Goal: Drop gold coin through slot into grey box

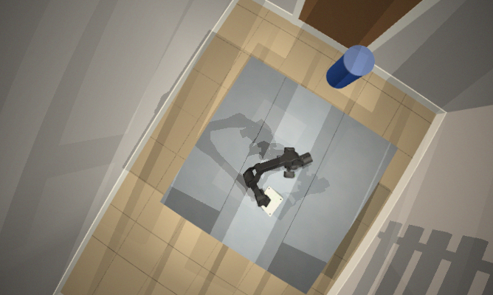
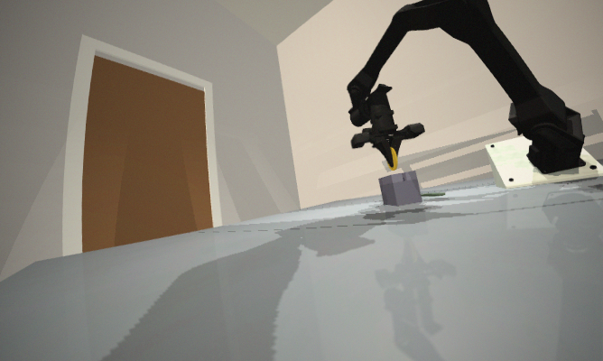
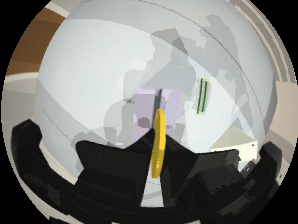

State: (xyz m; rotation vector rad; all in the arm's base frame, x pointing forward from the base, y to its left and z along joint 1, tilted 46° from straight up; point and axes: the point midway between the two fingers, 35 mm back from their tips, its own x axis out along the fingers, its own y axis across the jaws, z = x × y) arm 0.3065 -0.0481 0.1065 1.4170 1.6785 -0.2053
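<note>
Now: gripper tip 20 mm below the gold coin.
</note>
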